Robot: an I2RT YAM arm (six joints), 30 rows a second.
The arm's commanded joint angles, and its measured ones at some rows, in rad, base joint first. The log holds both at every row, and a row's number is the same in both.
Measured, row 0: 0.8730, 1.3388, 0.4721, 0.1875, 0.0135, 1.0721
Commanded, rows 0 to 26: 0.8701, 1.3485, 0.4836, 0.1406, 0.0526, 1.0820; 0.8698, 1.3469, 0.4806, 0.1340, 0.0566, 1.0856; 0.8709, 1.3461, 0.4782, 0.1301, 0.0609, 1.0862; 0.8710, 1.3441, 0.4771, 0.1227, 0.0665, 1.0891; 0.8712, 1.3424, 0.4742, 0.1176, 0.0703, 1.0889; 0.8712, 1.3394, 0.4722, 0.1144, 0.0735, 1.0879; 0.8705, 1.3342, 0.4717, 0.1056, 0.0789, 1.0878; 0.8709, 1.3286, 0.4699, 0.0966, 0.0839, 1.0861; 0.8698, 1.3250, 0.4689, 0.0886, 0.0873, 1.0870; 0.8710, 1.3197, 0.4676, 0.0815, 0.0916, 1.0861; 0.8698, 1.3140, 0.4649, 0.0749, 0.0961, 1.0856; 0.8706, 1.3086, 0.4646, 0.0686, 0.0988, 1.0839; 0.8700, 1.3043, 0.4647, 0.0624, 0.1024, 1.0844; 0.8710, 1.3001, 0.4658, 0.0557, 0.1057, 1.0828; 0.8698, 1.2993, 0.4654, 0.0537, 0.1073, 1.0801; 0.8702, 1.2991, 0.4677, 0.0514, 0.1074, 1.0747; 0.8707, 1.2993, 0.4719, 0.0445, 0.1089, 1.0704; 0.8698, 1.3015, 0.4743, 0.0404, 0.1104, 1.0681; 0.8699, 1.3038, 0.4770, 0.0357, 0.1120, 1.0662; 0.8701, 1.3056, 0.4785, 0.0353, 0.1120, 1.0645; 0.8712, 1.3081, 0.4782, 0.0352, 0.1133, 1.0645; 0.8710, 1.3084, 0.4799, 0.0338, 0.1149, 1.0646; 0.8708, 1.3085, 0.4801, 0.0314, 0.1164, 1.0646; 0.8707, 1.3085, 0.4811, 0.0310, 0.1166, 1.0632; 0.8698, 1.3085, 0.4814, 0.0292, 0.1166, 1.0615; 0.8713, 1.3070, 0.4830, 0.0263, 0.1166, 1.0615; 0.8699, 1.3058, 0.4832, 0.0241, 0.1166, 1.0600
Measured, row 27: 0.8730, 1.3266, 0.4717, 0.0540, 0.0898, 1.0687
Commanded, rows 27 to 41: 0.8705, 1.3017, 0.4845, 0.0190, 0.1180, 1.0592; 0.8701, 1.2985, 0.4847, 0.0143, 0.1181, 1.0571; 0.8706, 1.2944, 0.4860, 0.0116, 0.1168, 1.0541; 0.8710, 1.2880, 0.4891, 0.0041, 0.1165, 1.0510; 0.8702, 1.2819, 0.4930, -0.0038, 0.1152, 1.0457; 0.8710, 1.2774, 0.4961, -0.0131, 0.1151, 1.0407; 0.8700, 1.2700, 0.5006, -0.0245, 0.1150, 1.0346; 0.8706, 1.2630, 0.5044, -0.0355, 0.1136, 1.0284; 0.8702, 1.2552, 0.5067, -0.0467, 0.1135, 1.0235; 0.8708, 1.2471, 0.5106, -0.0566, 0.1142, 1.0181; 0.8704, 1.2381, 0.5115, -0.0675, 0.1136, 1.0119; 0.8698, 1.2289, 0.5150, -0.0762, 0.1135, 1.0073; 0.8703, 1.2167, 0.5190, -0.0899, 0.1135, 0.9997; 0.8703, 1.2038, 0.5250, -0.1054, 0.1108, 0.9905; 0.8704, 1.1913, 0.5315, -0.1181, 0.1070, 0.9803
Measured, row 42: 0.8730, 1.2369, 0.5007, -0.0551, 0.0933, 1.0191
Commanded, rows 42 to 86: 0.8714, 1.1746, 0.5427, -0.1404, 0.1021, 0.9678; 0.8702, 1.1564, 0.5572, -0.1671, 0.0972, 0.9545; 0.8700, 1.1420, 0.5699, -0.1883, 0.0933, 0.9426; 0.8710, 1.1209, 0.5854, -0.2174, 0.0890, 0.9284; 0.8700, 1.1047, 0.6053, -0.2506, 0.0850, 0.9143; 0.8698, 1.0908, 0.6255, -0.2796, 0.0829, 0.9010; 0.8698, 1.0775, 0.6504, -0.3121, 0.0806, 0.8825; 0.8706, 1.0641, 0.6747, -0.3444, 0.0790, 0.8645; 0.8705, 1.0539, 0.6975, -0.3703, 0.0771, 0.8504; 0.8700, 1.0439, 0.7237, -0.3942, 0.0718, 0.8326; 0.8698, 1.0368, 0.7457, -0.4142, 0.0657, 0.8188; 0.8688, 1.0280, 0.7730, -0.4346, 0.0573, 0.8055; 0.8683, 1.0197, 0.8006, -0.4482, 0.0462, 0.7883; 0.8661, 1.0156, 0.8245, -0.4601, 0.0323, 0.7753; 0.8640, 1.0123, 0.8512, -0.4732, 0.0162, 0.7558; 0.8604, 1.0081, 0.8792, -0.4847, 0.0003, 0.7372; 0.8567, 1.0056, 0.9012, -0.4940, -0.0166, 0.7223; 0.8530, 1.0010, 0.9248, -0.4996, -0.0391, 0.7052; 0.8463, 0.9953, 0.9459, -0.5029, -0.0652, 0.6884; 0.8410, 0.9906, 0.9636, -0.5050, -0.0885, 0.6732; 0.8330, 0.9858, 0.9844, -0.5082, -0.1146, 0.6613; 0.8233, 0.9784, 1.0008, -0.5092, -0.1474, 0.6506; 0.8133, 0.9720, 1.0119, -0.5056, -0.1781, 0.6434; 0.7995, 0.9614, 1.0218, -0.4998, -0.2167, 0.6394; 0.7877, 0.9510, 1.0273, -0.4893, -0.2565, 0.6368; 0.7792, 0.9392, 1.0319, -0.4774, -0.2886, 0.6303; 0.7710, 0.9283, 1.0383, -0.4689, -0.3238, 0.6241; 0.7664, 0.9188, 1.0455, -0.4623, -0.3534, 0.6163; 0.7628, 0.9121, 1.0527, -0.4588, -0.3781, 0.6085; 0.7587, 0.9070, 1.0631, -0.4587, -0.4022, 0.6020; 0.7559, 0.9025, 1.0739, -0.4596, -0.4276, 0.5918; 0.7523, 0.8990, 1.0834, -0.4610, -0.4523, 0.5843; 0.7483, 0.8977, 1.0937, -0.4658, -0.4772, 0.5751; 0.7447, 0.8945, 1.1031, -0.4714, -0.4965, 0.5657; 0.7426, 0.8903, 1.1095, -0.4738, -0.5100, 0.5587; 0.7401, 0.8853, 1.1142, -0.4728, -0.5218, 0.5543; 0.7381, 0.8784, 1.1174, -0.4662, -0.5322, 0.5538; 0.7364, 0.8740, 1.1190, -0.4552, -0.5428, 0.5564; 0.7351, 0.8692, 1.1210, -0.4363, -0.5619, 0.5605; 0.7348, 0.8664, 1.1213, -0.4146, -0.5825, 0.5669; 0.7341, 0.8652, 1.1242, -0.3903, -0.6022, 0.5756; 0.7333, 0.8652, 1.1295, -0.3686, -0.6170, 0.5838; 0.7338, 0.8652, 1.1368, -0.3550, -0.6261, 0.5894; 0.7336, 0.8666, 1.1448, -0.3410, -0.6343, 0.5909; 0.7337, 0.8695, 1.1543, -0.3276, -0.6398, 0.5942
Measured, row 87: 0.7364, 0.8795, 1.1156, -0.4034, -0.5732, 0.5911
